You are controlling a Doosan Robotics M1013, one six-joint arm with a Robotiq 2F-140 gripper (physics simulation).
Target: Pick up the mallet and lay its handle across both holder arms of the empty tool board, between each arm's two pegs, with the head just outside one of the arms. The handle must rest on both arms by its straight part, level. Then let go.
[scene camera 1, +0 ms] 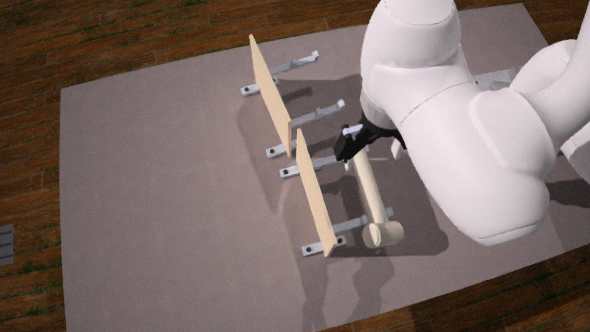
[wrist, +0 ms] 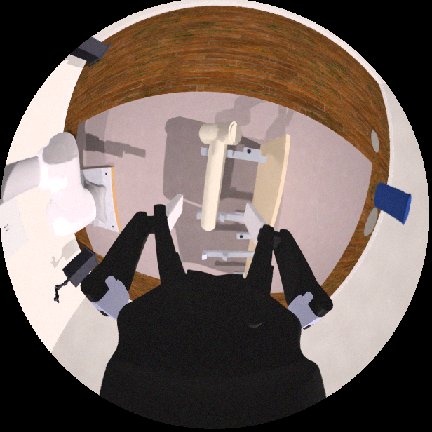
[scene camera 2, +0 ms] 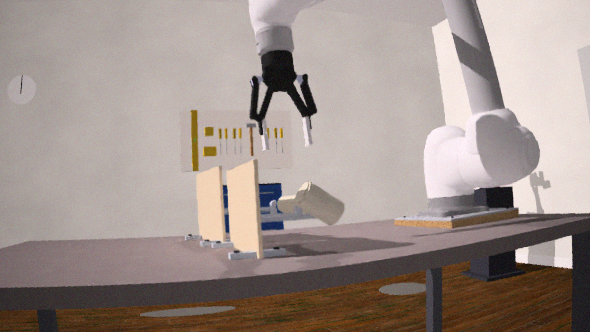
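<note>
The pale wooden mallet lies with its handle across both grey arms of the nearer tool board. The handle appears to lie between the pegs on the head-side arm and on the other arm. The head is just outside the head-side arm. The handle looks about level, though scene camera 2 hides most of it. My gripper is open and empty, above the mallet, with its fingers on either side of the handle's end in the wrist view.
The second tool board, with two bare arms, stands beside the first, past the handle's end. Both stand on the grey table. The robot's base plate is on the side the arms point to.
</note>
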